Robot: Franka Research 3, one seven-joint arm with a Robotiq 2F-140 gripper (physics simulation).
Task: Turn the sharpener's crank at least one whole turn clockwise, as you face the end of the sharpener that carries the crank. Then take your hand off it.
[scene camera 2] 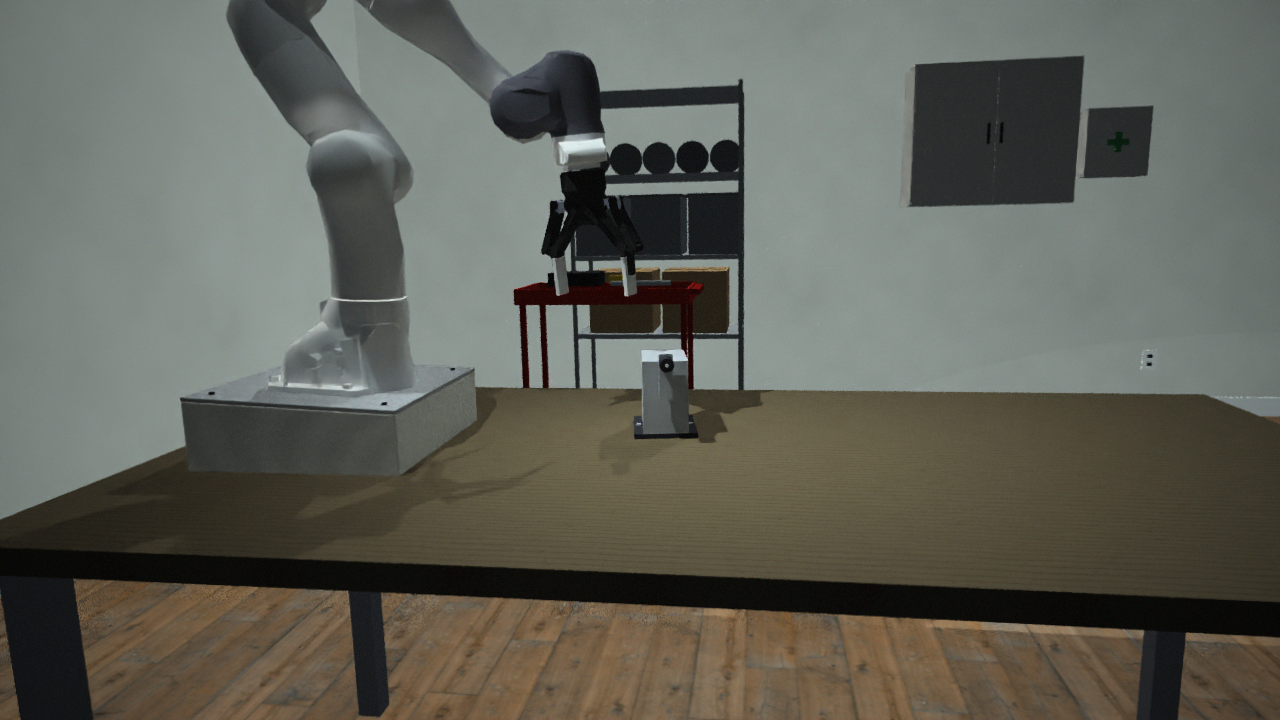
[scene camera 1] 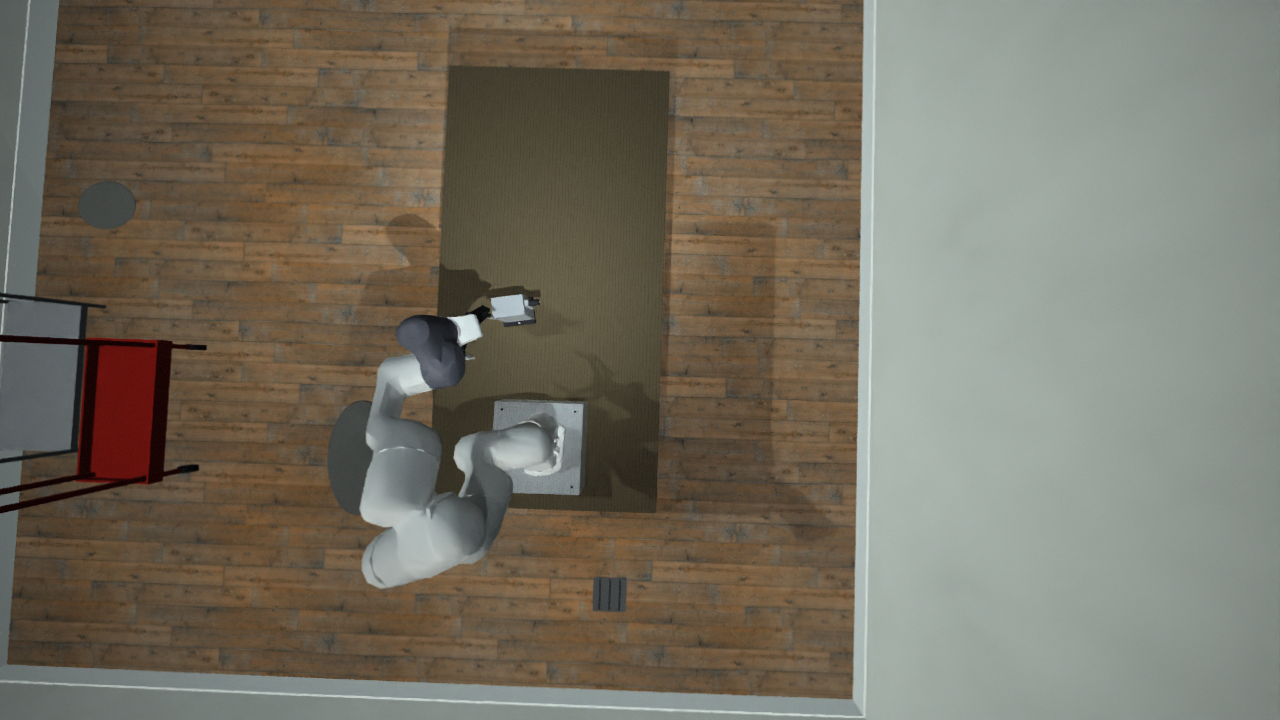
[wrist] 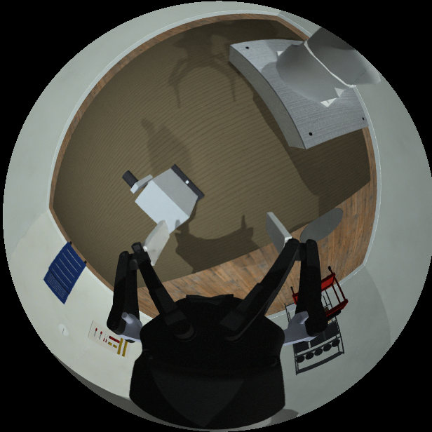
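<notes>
The sharpener is a pale grey block upright on a dark base on the brown table. Its crank has a dark knob and is on the end facing scene camera 2; the knob shows near the top of that end. My gripper is wide open and empty, fingers pointing down. It hangs above the table, higher than the sharpener and apart from it, to its left in scene camera 2 and on the side away from the crank.
The arm's grey base block stands on the table, left of the sharpener in scene camera 2. A red cart and a shelf rack stand beyond the table. A cabinet hangs on the wall.
</notes>
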